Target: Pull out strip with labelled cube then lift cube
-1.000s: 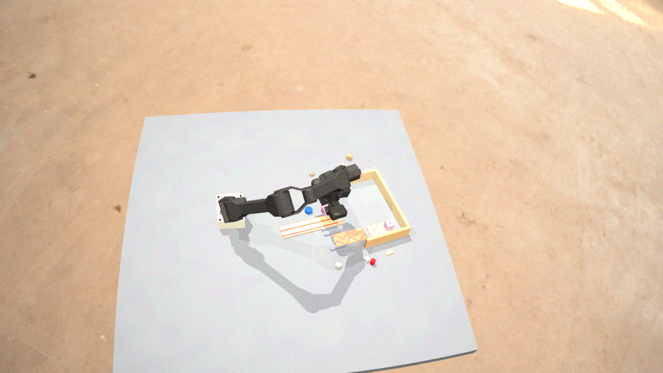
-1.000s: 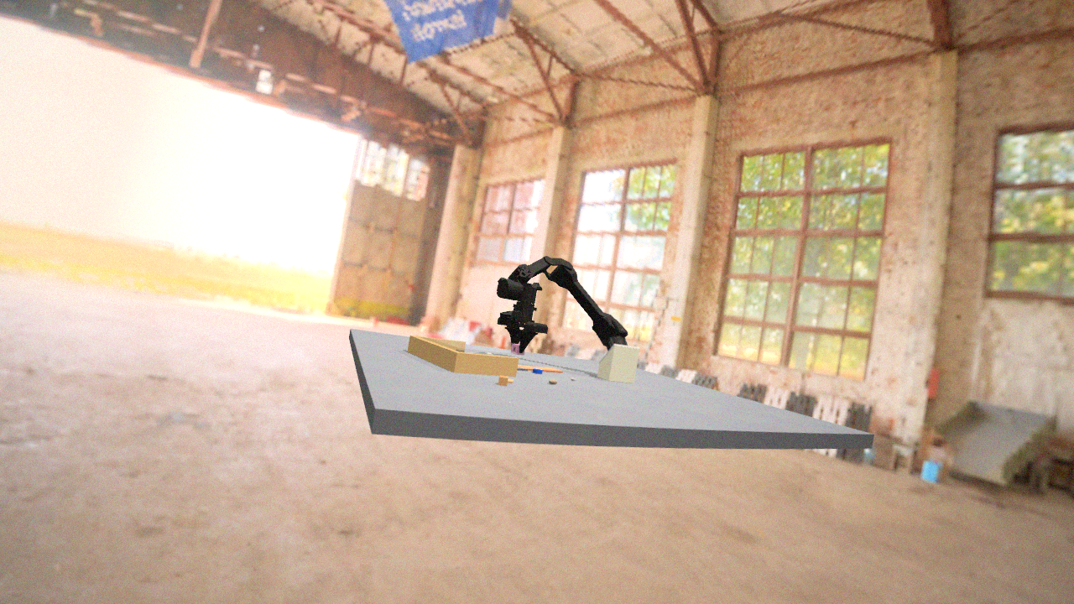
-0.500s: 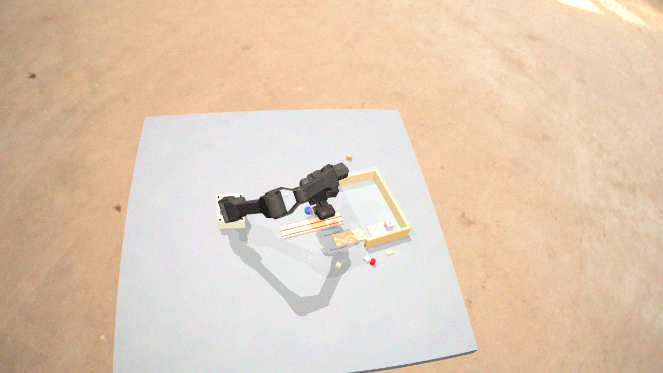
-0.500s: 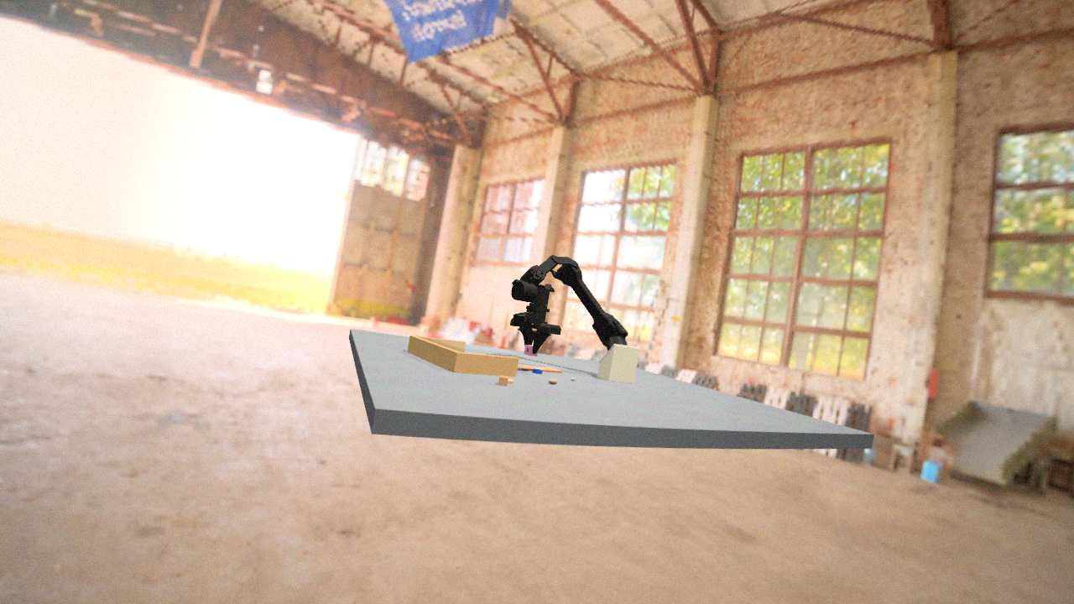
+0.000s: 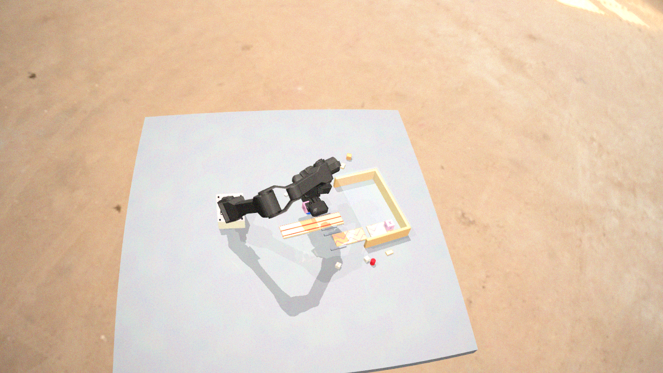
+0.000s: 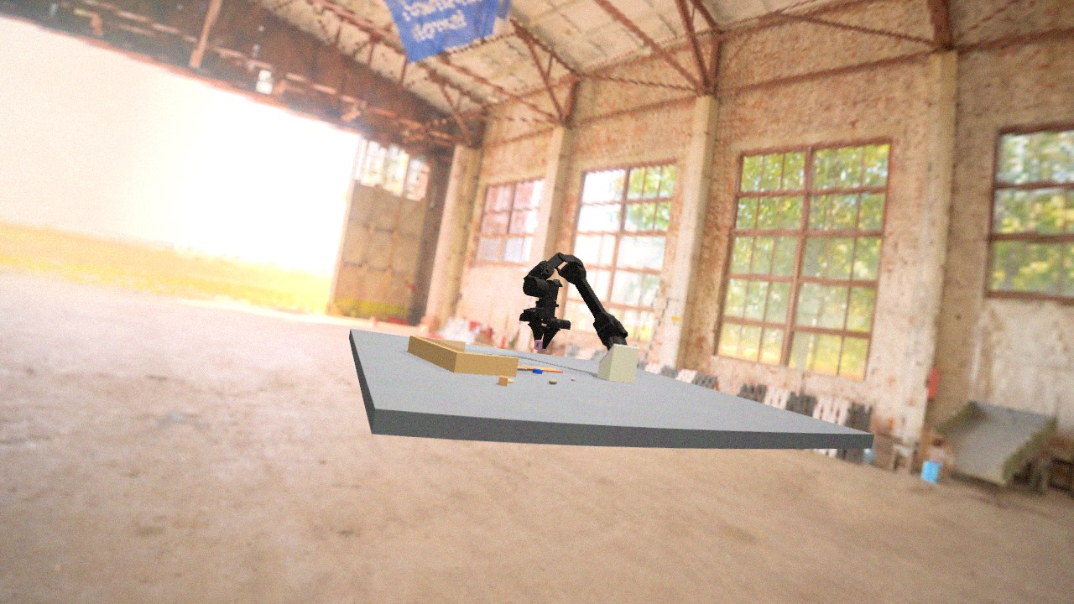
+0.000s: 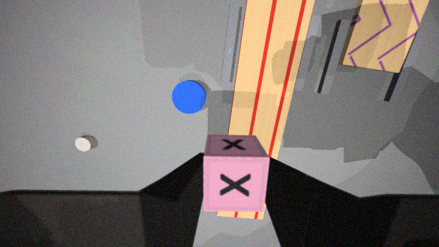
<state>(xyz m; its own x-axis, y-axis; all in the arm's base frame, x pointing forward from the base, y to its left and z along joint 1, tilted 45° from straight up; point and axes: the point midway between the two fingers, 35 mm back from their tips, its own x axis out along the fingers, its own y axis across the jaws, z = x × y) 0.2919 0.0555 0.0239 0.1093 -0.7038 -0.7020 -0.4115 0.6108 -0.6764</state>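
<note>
Now: gripper tip 10 mm short of the blue disc, 40 mm to the right of it and 70 mm above it. The rest, counted from my gripper tip: red cylinder 240 mm ahead, 190 mm to the right, 60 mm below; orange cube 190 mm ahead, 340 mm to the left, 70 mm below; zigzag strip 170 mm ahead, 80 mm to the right, 70 mm below.
</note>
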